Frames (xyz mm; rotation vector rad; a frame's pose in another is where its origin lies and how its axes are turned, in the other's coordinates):
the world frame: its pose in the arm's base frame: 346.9 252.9 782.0 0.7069 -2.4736 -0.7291
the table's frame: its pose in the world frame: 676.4 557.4 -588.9 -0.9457 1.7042 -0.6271
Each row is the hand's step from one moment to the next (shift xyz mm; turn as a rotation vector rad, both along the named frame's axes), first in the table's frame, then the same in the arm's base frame.
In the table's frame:
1: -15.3 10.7 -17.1 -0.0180 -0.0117 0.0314
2: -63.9 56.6 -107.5 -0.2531 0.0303 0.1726
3: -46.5 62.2 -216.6 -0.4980 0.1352 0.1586
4: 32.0 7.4 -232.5 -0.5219 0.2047 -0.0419
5: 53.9 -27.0 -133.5 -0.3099 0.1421 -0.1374
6: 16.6 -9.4 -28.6 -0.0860 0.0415 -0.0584
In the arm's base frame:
1: 3.9 24.9 2.0 -0.0353 -0.0108 0.0093
2: 41.8 130.8 -0.9 -0.2563 0.0778 0.1517
3: 116.9 190.0 -56.5 -0.3689 0.2912 0.2657
4: 154.4 128.6 -121.5 -0.2420 0.4569 0.2207
5: 98.7 39.5 -100.8 -0.0718 0.3494 0.0886
6: 22.9 3.8 -25.3 -0.0077 0.1106 0.0156

